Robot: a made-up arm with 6 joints. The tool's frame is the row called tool.
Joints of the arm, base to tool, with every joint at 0 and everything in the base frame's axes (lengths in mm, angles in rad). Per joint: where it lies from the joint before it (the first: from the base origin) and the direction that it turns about. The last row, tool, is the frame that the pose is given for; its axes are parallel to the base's.
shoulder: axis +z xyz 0 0 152.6
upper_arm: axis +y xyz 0 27.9 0
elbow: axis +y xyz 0 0 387.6
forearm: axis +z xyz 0 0 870.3
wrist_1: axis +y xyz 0 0 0
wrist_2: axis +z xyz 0 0 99.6
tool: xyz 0 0 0
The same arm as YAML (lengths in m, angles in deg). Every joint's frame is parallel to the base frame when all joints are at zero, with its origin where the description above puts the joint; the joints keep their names.
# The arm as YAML. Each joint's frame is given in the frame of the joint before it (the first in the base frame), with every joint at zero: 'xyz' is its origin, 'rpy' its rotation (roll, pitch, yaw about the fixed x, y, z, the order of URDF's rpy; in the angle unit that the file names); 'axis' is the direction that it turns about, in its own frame. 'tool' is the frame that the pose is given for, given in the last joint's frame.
units:
  length: m
  angle: deg
joints:
  - name: shoulder
    type: revolute
    origin:
      xyz: [0.0, 0.0, 0.1526]
      rpy: [0.0, 0.0, 0.0]
    axis: [0.0, 0.0, 1.0]
  - name: upper_arm
    type: revolute
    origin:
      xyz: [0.0, 0.0279, 0.0]
      rpy: [0.0, 0.0, 0.0]
    axis: [0.0, 1.0, 0.0]
  - name: elbow
    type: revolute
    origin:
      xyz: [0.0, 0.0, 0.3876]
      rpy: [0.0, 0.0, 0.0]
    axis: [0.0, 1.0, 0.0]
  - name: forearm
    type: revolute
    origin:
      xyz: [0.0, 0.0, 0.8703]
      rpy: [0.0, 0.0, 0.0]
    axis: [0.0, 0.0, 1.0]
  - name: wrist_1
    type: revolute
    origin:
      xyz: [0.0, 0.0, 0.0]
      rpy: [0.0, 0.0, 0.0]
    axis: [0.0, 1.0, 0.0]
  - name: wrist_2
    type: revolute
    origin:
      xyz: [0.0, 0.0, 0.0996]
      rpy: [0.0, 0.0, 0.0]
    axis: [0.0, 0.0, 1.0]
tool:
  origin:
    xyz: [0.0, 0.0, 0.0]
    rpy: [0.0, 0.0, 0.0]

